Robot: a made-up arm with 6 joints.
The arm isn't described. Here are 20 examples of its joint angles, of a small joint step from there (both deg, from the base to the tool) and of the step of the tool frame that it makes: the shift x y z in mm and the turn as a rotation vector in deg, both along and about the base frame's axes.
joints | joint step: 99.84 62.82 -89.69 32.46 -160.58 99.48 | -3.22 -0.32 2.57 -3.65 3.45 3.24
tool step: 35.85 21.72 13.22 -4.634 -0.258 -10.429
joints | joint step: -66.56 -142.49 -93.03 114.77 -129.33 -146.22 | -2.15 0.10 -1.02 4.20 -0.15 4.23
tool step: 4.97 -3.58 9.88 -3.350 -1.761 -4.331
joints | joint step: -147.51 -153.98 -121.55 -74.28 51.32 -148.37 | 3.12 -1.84 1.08 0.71 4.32 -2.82
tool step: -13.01 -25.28 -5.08 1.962 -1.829 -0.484
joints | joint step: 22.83 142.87 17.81 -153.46 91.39 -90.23 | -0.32 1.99 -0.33 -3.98 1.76 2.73
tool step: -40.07 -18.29 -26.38 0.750 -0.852 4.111
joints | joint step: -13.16 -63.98 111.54 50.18 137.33 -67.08 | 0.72 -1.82 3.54 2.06 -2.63 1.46
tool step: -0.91 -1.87 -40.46 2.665 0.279 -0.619
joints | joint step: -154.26 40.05 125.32 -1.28 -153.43 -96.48 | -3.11 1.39 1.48 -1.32 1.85 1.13
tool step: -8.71 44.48 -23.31 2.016 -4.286 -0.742
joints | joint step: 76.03 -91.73 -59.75 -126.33 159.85 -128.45 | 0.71 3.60 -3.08 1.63 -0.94 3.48
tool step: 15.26 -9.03 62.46 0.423 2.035 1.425
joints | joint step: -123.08 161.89 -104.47 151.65 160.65 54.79 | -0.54 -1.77 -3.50 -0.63 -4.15 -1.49
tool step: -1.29 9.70 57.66 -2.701 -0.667 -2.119
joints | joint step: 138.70 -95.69 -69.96 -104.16 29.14 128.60 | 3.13 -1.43 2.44 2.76 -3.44 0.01
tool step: 46.07 36.16 -21.70 -3.077 0.262 -0.407
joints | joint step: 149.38 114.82 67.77 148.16 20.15 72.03 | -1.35 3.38 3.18 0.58 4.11 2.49
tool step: 96.60 -39.46 -43.32 -4.101 -1.659 -4.522
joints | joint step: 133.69 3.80 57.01 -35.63 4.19 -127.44 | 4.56 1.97 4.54 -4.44 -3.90 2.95
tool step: -91.35 2.21 -72.08 -0.648 -4.048 5.976
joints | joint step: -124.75 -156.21 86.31 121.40 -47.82 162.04 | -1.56 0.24 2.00 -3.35 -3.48 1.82
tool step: 14.39 -21.71 25.76 0.292 -4.342 1.114
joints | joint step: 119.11 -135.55 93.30 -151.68 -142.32 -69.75 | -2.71 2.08 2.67 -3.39 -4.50 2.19
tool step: -50.86 -10.53 56.72 -9.499 -2.012 -7.242
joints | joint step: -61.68 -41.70 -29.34 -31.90 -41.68 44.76 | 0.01 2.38 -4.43 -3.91 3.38 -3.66
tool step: 13.76 -18.64 3.33 3.106 -6.923 1.594
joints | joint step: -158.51 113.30 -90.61 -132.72 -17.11 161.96 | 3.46 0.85 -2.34 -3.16 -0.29 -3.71
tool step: 50.94 -54.24 -7.67 2.316 3.249 -2.394
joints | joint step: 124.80 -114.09 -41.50 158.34 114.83 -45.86 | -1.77 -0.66 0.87 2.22 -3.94 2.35
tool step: -27.61 -14.78 -13.21 -3.892 -2.562 -3.225
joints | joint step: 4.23 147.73 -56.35 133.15 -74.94 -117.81 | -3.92 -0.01 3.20 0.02 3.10 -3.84
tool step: 4.69 -80.84 -37.78 -0.976 3.716 0.910
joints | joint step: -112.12 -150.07 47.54 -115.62 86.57 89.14 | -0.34 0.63 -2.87 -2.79 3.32 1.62
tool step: 6.26 -6.23 -21.90 -5.613 -0.009 2.467
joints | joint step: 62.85 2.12 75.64 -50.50 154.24 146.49 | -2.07 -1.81 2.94 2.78 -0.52 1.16
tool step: 8.30 -35.62 -13.69 0.441 1.680 -1.660
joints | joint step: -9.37 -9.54 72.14 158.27 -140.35 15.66 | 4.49 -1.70 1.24 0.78 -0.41 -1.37
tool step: -30.64 35.01 0.18 1.341 0.073 5.928
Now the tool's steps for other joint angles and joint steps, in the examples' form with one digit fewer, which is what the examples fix.
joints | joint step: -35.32 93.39 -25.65 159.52 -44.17 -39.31 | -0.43 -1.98 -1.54 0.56 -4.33 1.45
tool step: -20.8 0.2 69.2 2.09 -1.27 -2.06
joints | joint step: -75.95 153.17 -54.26 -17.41 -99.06 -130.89 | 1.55 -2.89 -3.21 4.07 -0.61 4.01
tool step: 38.8 -34.2 91.8 -4.47 -5.12 5.16
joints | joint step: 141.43 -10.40 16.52 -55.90 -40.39 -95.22 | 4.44 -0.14 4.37 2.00 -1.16 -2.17
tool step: -31.6 31.9 -5.2 -1.36 -1.98 4.82
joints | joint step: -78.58 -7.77 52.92 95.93 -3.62 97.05 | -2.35 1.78 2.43 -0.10 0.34 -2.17
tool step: -6.9 -67.5 -35.8 3.90 2.64 -3.63
